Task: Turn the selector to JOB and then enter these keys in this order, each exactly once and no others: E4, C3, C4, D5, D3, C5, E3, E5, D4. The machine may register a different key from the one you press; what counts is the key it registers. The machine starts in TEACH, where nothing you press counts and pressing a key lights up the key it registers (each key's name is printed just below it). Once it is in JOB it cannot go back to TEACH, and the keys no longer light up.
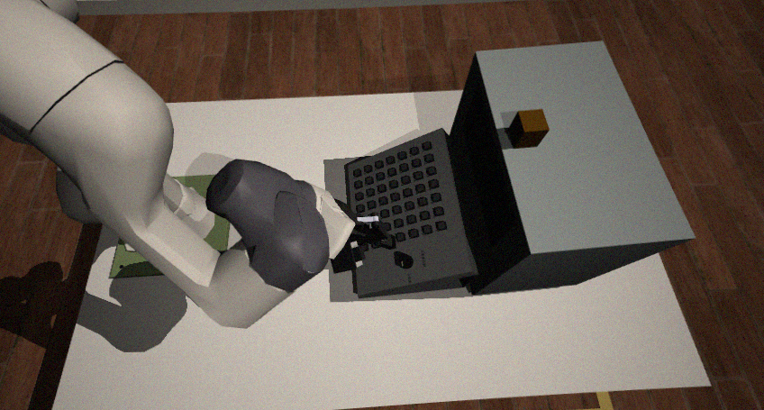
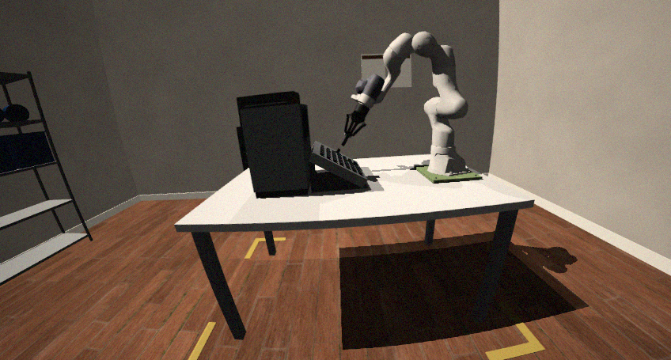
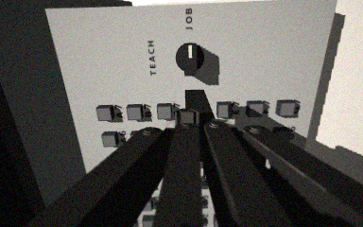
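The key C5 is 90 mm to the left of my hand, 70 mm ahead of it and 60 mm below it. Also, from my hand: c6 key (70 mm ahead, 60 mm to the left, 60 mm below); selector knob (60 mm below, 40 mm to the right, 40 mm ahead); a7 key (130 mm ahead, 20 mm to the left, 20 mm below).
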